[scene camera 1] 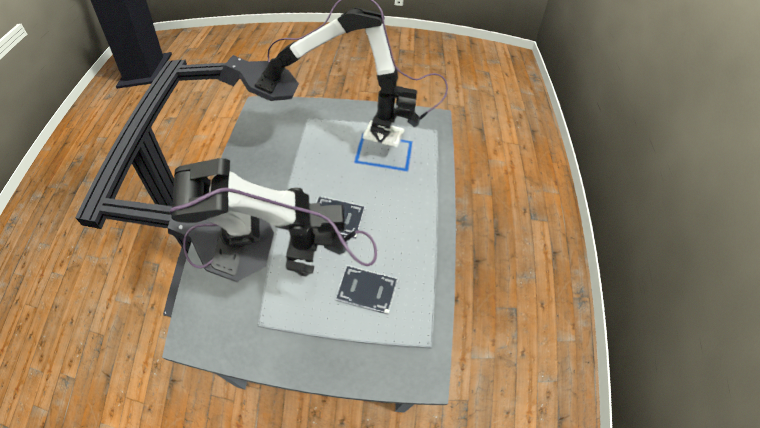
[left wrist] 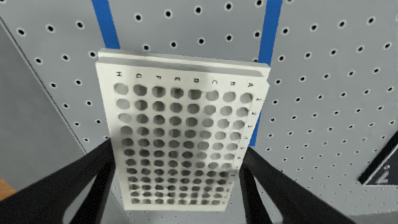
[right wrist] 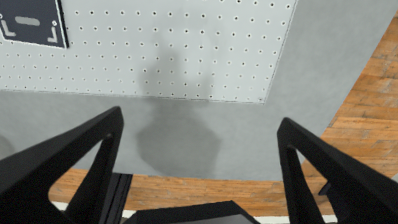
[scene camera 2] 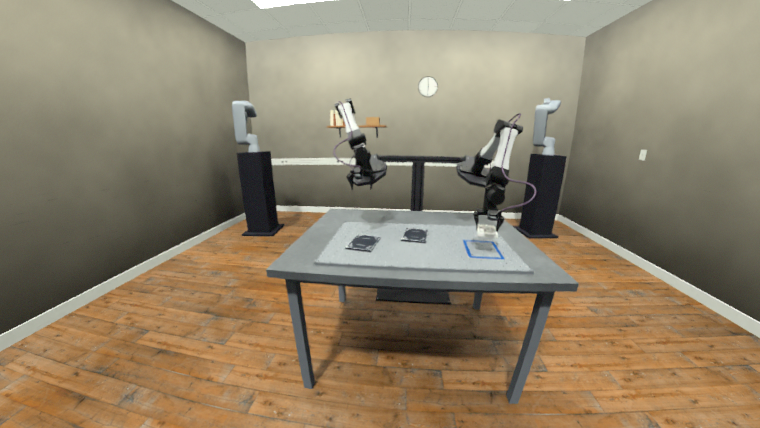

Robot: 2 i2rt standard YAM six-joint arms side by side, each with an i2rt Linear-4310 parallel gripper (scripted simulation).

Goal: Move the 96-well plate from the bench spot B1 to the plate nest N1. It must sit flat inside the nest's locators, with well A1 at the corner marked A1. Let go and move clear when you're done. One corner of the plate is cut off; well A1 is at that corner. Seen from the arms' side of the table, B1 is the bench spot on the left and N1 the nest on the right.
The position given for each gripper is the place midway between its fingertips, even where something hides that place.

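Observation:
Left gripper [scene camera 1: 383, 134] visible; the left wrist view also shows the left gripper [left wrist: 180, 145]. Right gripper [right wrist: 201, 119] visible. A white 96-well plate [left wrist: 179, 136] is in sight as well, but in the right wrist view the plate is out of frame.

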